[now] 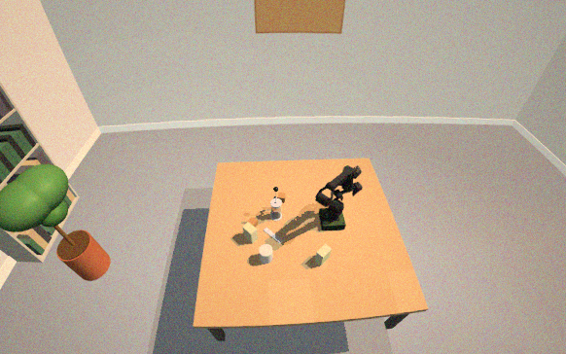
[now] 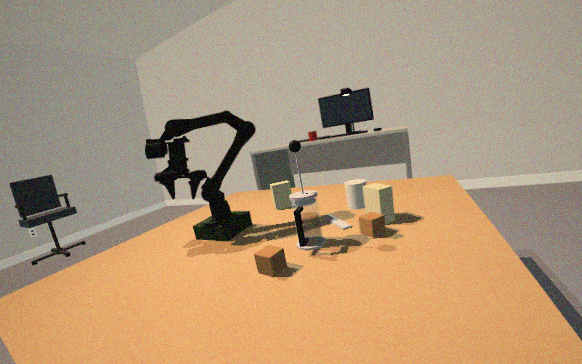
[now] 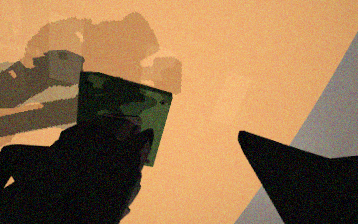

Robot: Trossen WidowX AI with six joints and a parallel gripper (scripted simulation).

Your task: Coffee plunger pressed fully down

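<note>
Right now my gripper tip is 46 cm short of the coffee press, 9 cm to the left of it and 2 cm above it. From my gripper tip the other things lie so: flat grey strip: 52 cm ahead, 15 cm below, 8 cm to the left; white cylinder: 59 cm ahead, 23 cm to the left, 10 cm below.
</note>
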